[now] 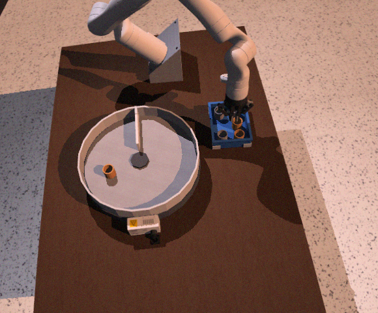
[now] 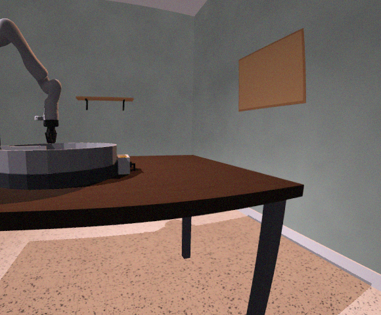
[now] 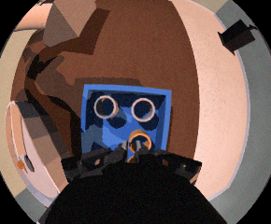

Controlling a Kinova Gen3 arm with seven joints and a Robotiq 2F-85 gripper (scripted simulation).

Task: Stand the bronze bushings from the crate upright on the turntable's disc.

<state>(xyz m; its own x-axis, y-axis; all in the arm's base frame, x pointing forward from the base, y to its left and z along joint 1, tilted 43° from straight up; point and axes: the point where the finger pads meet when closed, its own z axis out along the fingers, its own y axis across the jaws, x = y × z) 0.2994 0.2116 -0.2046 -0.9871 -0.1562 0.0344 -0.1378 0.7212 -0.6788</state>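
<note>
My hand is 50 mm above the blue crate and 20 mm to the left of it. Also, from my hand: turntable 340 mm to the right, 200 mm ahead, 20 mm below; grey turntable disc 340 mm to the right, 180 mm ahead, 20 mm below.
</note>
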